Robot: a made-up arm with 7 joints. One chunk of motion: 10 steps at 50 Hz.
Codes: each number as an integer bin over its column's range. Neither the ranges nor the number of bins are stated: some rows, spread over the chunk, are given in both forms.
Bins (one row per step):
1: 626 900 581 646 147 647
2: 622 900 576 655 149 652
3: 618 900 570 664 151 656
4: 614 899 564 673 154 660
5: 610 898 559 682 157 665
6: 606 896 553 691 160 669
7: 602 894 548 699 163 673
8: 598 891 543 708 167 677
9: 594 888 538 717 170 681
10: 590 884 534 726 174 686
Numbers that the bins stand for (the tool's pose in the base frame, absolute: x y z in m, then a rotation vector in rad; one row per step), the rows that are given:
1: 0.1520 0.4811 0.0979 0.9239 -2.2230 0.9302
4: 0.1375 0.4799 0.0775 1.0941 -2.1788 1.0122
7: 0.1231 0.4739 0.0583 1.2581 -2.1221 1.0941
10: 0.1087 0.4619 0.0414 1.4284 -2.0527 1.1761
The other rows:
2: 0.1471 0.4811 0.0919 0.9806 -2.2104 0.9617
3: 0.1423 0.4811 0.0847 1.0374 -2.1977 0.9869
5: 0.1327 0.4787 0.0715 1.1509 -2.1599 1.0437
6: 0.1279 0.4763 0.0643 1.2077 -2.1410 1.0689
8: 0.1183 0.4703 0.0523 1.3149 -2.0968 1.1194
9: 0.1135 0.4667 0.0462 1.3716 -2.0779 1.1446

